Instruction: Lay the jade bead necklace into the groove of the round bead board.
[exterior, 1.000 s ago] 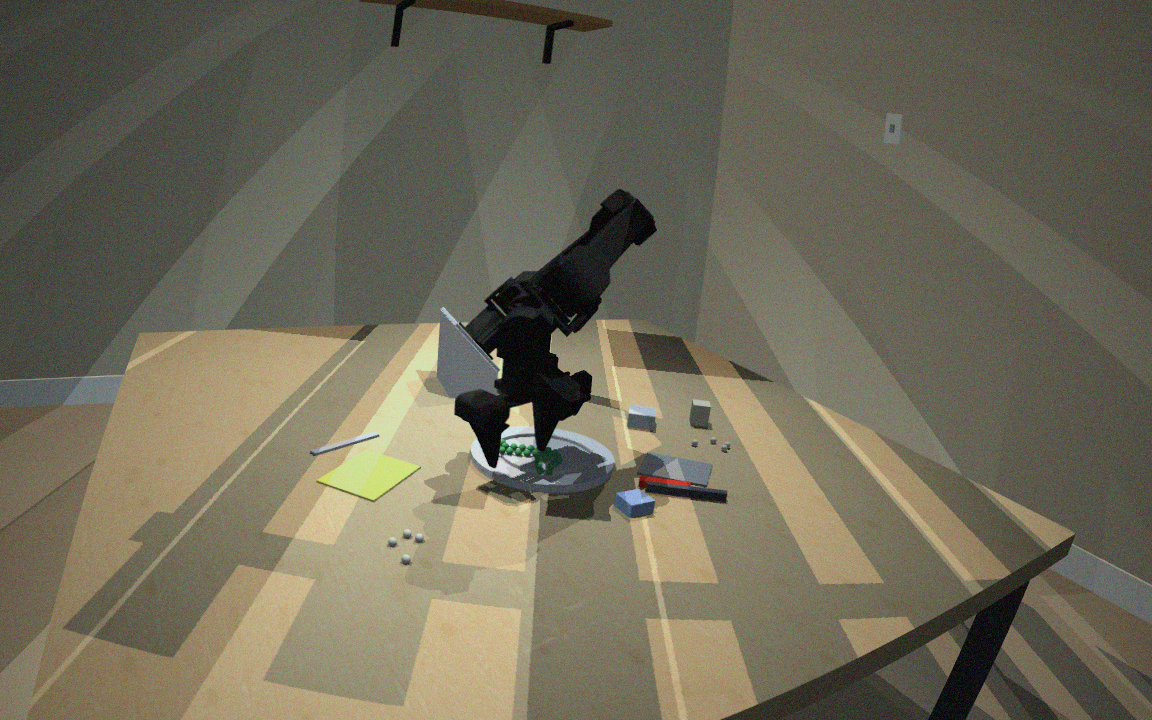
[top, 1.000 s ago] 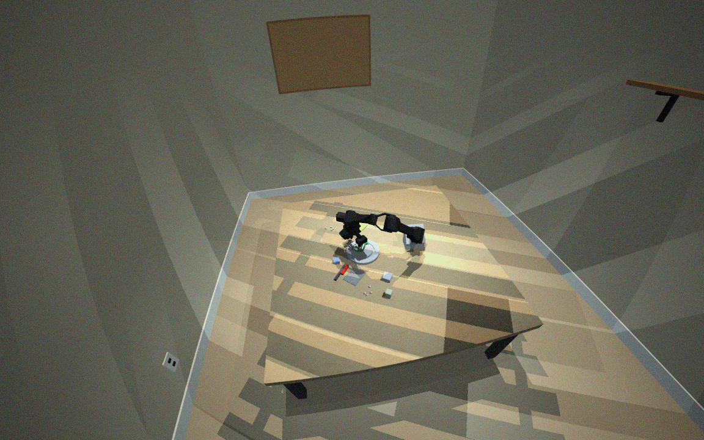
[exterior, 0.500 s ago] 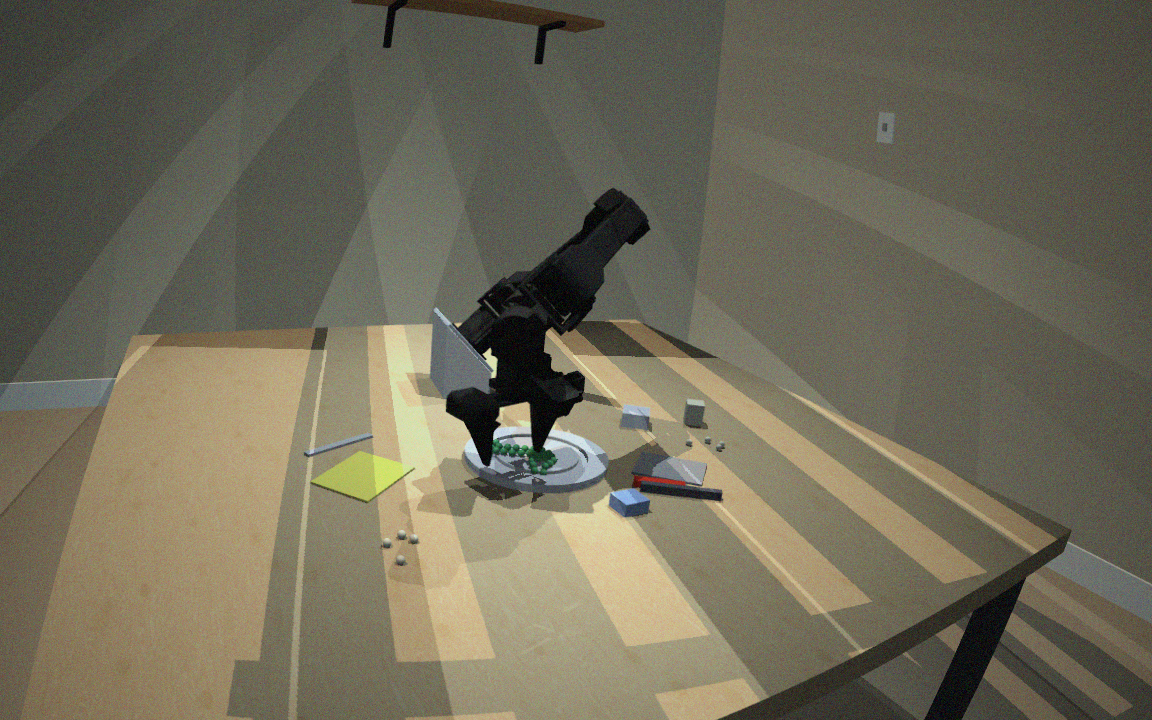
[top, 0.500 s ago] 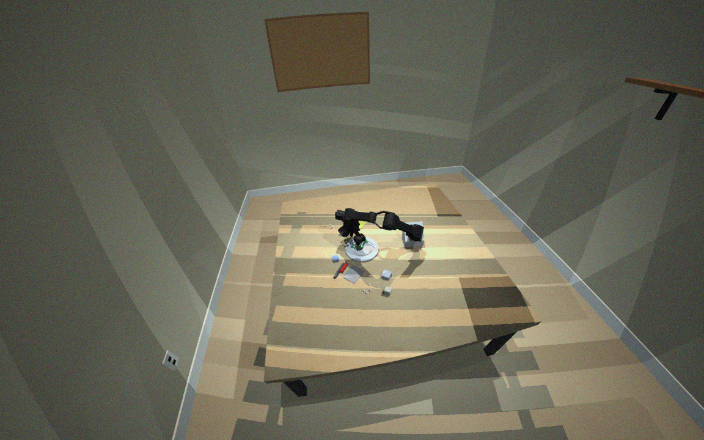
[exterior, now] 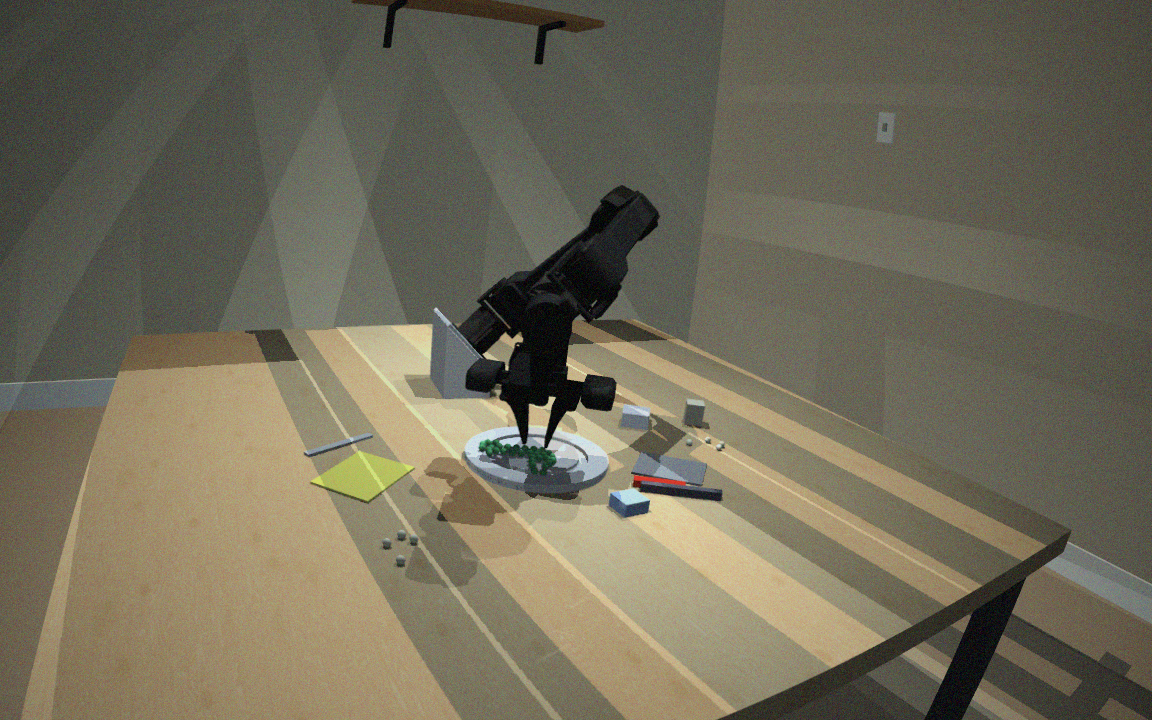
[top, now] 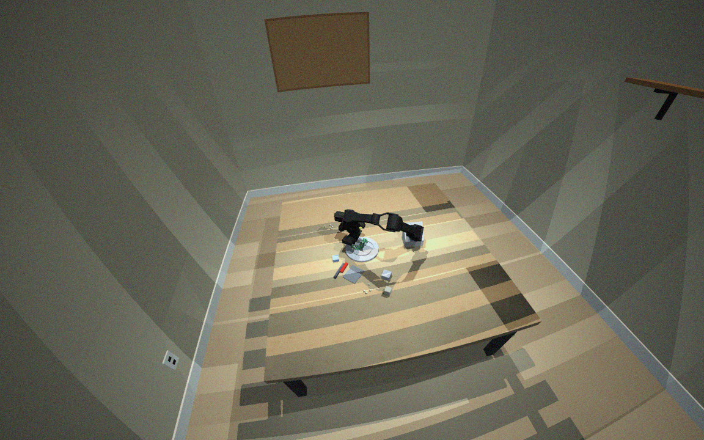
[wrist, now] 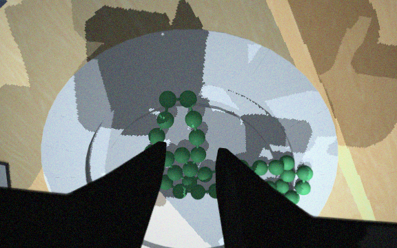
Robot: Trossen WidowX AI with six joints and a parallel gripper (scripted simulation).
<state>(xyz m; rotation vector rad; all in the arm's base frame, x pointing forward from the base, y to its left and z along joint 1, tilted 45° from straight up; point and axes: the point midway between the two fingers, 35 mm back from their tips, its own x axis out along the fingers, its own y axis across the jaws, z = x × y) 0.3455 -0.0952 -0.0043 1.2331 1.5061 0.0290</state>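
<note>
Right now my gripper tip is 4 cm past the round grey bead board, 3 cm to the right of it and 3 cm above it. Round my gripper tip: grey plate: 6 cm ahead, 19 cm to the left, 4 cm below; blue block: 13 cm ahead, 6 cm to the left, 3 cm below; red and black pen: 12 cm ahead, 14 cm to the left, 4 cm below.
</note>
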